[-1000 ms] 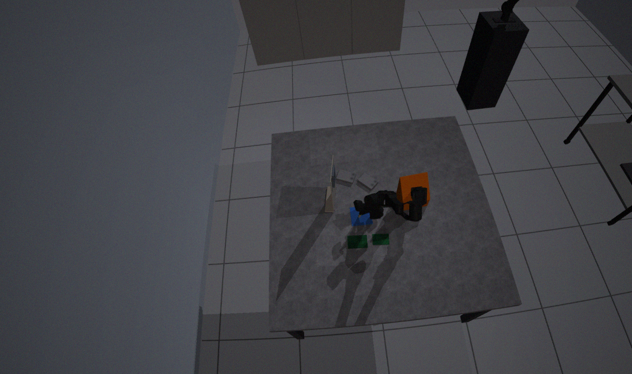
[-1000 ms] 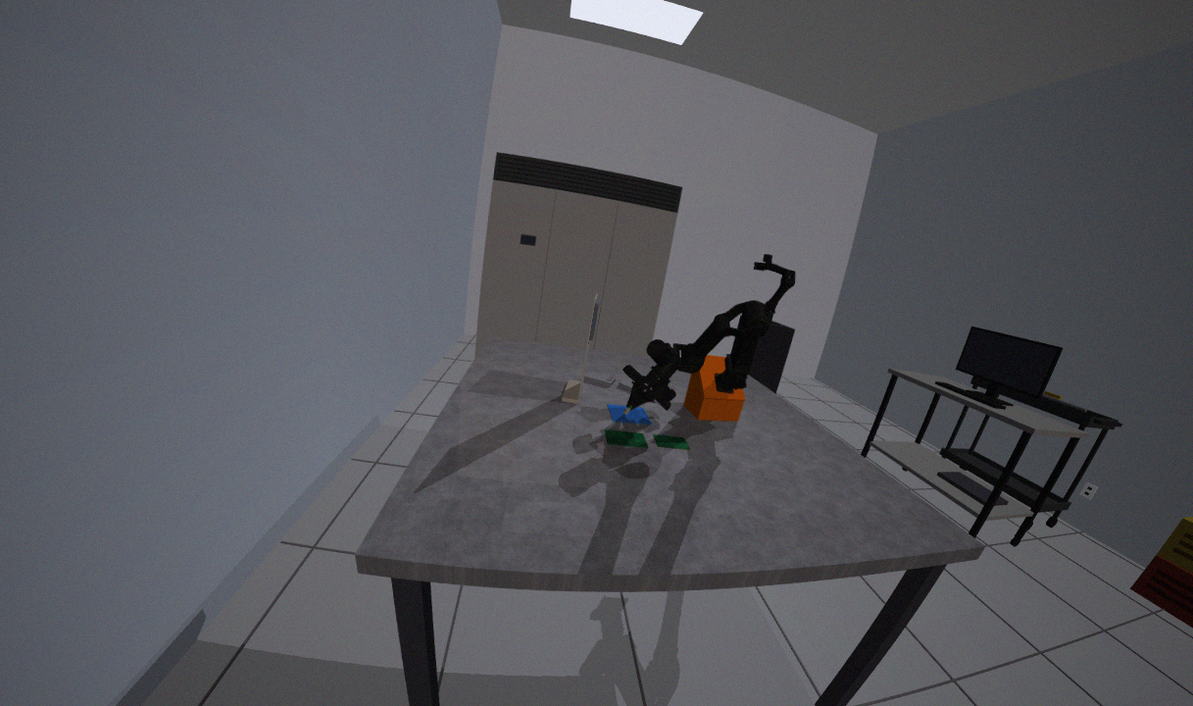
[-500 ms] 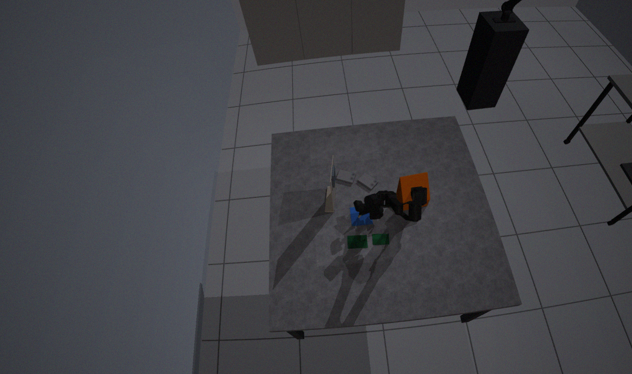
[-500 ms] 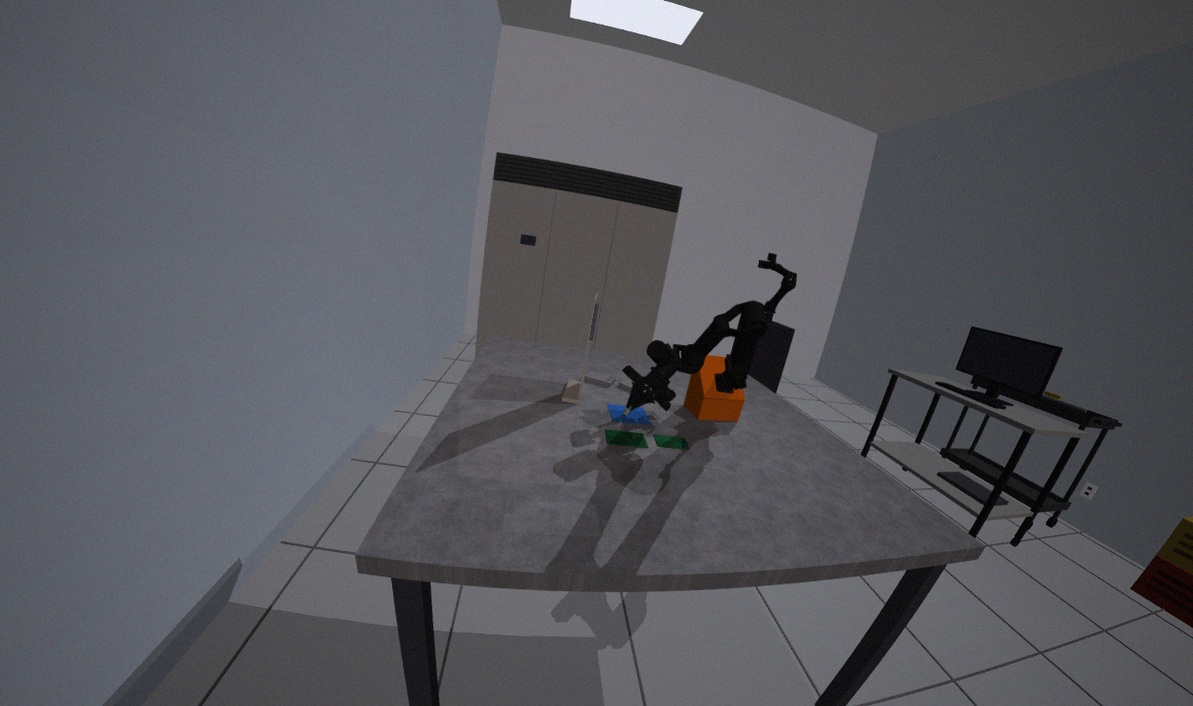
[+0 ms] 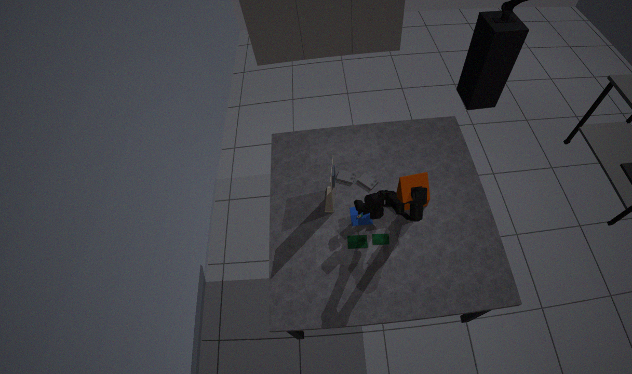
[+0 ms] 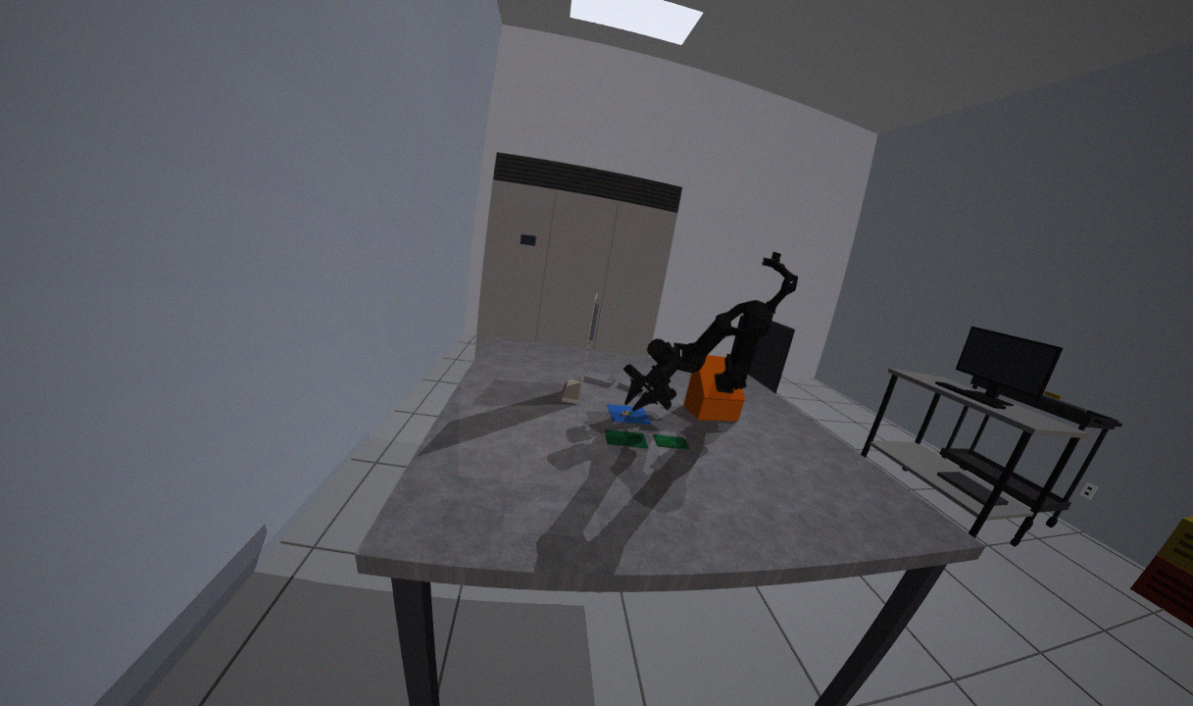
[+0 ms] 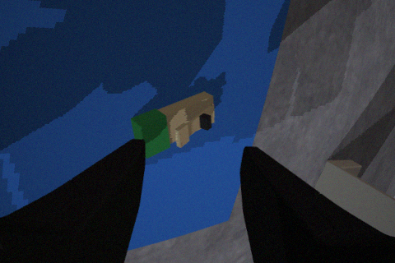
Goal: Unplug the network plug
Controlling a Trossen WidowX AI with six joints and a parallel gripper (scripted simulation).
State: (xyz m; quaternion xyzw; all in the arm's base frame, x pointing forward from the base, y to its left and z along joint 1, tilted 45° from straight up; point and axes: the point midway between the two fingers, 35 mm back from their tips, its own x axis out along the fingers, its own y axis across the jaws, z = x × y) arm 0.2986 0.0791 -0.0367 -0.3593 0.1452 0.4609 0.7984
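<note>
The pale tab lies 10 mm below my gripper tip and 10 mm ahead of it. Round my gripper tip: upright panel (140 mm ahead, 130 mm to the right, 130 mm above); blue marked square (20 mm below); network plug (20 mm below, 10 mm ahead).
</note>
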